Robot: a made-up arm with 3 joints.
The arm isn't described. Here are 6 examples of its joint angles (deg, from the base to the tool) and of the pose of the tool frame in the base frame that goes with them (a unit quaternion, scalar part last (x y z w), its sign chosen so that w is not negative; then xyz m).
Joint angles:
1: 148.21 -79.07 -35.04
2: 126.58 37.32 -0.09
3: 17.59 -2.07 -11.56
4: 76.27 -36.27 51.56
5: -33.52 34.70 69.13
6: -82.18 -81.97 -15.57
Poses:
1: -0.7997 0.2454 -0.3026 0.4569 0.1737 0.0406 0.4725
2: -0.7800 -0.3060 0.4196 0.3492 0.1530 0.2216 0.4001
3: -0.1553 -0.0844 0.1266 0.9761 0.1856 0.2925 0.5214
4: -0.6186 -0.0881 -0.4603 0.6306 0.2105 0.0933 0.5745
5: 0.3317 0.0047 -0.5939 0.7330 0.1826 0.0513 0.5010
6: 0.6347 0.4404 0.3869 0.5035 0.1492 0.2841 0.6236
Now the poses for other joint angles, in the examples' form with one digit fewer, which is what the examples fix.
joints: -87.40 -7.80 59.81
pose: 0.501 0.501 -0.329 0.625 0.185 0.203 0.414
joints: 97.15 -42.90 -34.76
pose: -0.662 0.245 0.099 0.701 0.155 0.165 0.377
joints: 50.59 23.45 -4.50
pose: -0.409 -0.304 0.192 0.839 0.168 0.300 0.506
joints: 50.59 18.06 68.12
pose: -0.259 -0.346 -0.421 0.798 0.198 0.133 0.631
